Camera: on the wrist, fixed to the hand. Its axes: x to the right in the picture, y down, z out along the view.
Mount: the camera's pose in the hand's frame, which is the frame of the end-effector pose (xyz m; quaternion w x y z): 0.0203 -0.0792 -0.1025 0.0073 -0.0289 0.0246 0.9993
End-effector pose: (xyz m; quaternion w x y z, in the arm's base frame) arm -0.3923 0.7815 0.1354 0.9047 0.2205 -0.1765 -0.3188
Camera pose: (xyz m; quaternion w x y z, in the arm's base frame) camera -0.3698 0.7422 0.0124 0.3359 -0.1931 -0.1902 0.9021
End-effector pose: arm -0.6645 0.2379 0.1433 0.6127 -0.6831 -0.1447 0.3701
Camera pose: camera -0.5603 0.1927 0.2089 0.3815 0.1764 -0.6859 -0.5940
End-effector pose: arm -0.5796 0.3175 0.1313 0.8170 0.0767 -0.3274 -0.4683
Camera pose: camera -0.5670 0.2388 0.0272 0.4842 -0.3387 -0.0454 0.8054
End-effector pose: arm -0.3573 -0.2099 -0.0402 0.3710 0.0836 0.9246 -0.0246
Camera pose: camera -0.4553 -0.2741 0.0186 0.0070 0.9143 -0.0669 0.3993
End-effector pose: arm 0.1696 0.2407 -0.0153 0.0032 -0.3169 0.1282 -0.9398
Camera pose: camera 0.0982 0.3400 -0.0625 0.9268 0.1488 0.3448 -0.0078
